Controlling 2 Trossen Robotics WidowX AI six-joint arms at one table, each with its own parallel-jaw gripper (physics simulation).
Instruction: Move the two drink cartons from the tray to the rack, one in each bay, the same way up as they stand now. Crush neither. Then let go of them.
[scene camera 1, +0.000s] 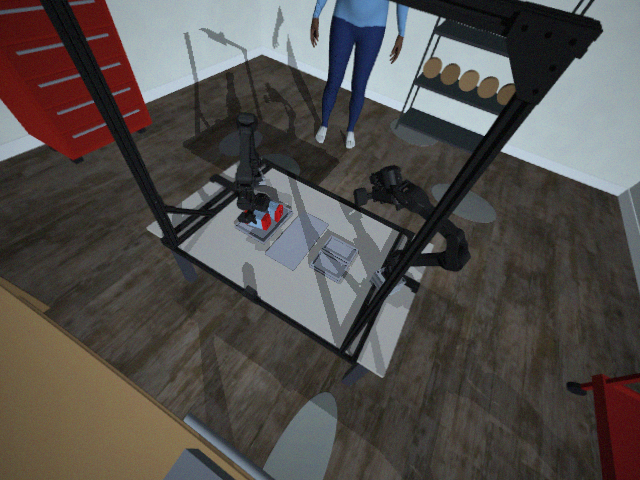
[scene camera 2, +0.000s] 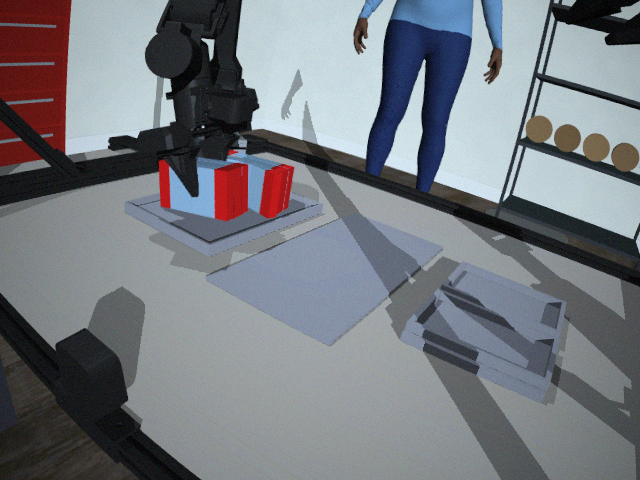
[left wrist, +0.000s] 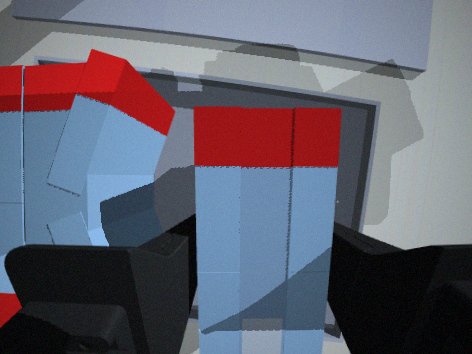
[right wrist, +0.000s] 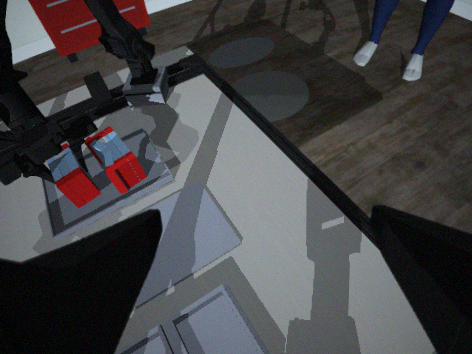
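Where they show: left gripper, fingertip midpoint: (scene camera 1: 258, 220) (scene camera 2: 207, 192) (left wrist: 253, 216); right gripper, fingertip midpoint: (scene camera 2: 586, 31) (right wrist: 265, 218); left arm's base, link origin: (scene camera 1: 253, 173) (right wrist: 144, 77).
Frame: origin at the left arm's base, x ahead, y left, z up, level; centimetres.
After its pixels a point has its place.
Observation:
One drink carton (scene camera 1: 265, 222) {z 1.5, x 36.4, y -7.1 cm} (scene camera 2: 230, 193) {z 0.1, x 36.6, y -6.7 cm} (left wrist: 265, 200) {z 2.8, x 32.8, y -7.8 cm} (right wrist: 77, 187) {z 0.9, x 35.4, y -5.5 cm}, light blue with red ends, lies on its side, its near end tipped slightly up off the tray (scene camera 2: 170, 230) {z -4.7, x 37.4, y -14.6 cm} (left wrist: 356, 150) {z -5.0, x 40.1, y -12.0 cm} in scene camera 2. My left gripper (scene camera 2: 206, 170) (left wrist: 253, 216) {z -1.5, x 31.6, y -8.7 cm} is shut on it, a finger against each side. The other carton (scene camera 1: 279, 211) {z 0.2, x 31.1, y 2.4 cm} (scene camera 2: 276, 191) {z -0.8, x 33.1, y 1.1 cm} (left wrist: 127, 125) {z 0.2, x 31.1, y -0.6 cm} (right wrist: 122, 172) {z 0.1, x 31.7, y 2.3 cm} lies beside it on the tray, its side creased. My right gripper (scene camera 2: 581, 25) {z 29.8, x 57.1, y 27.4 cm} (right wrist: 265, 218) {z 29.8, x 57.1, y 27.4 cm} is open and empty, high above the table. The grey rack (scene camera 2: 516, 382) {z -4.6, x 73.7, y 10.5 cm} (right wrist: 240, 312) {z -4.6, x 55.9, y 24.7 cm} has two empty bays.
A flat grey plate (scene camera 1: 294, 248) (scene camera 2: 325, 289) (right wrist: 210, 225) lies between tray and rack. Black frame rails (scene camera 2: 516, 229) {z -3.9, x 41.4, y 45.6 cm} border the table, with uprights (scene camera 1: 129, 149) {z 45.7, x 30.3, y -46.8 cm} in scene camera 1. A small black block (scene camera 2: 93, 369) {z -0.3, x 68.4, y -24.7 cm} sits on the near rail. A person (scene camera 1: 354, 56) stands behind the table.

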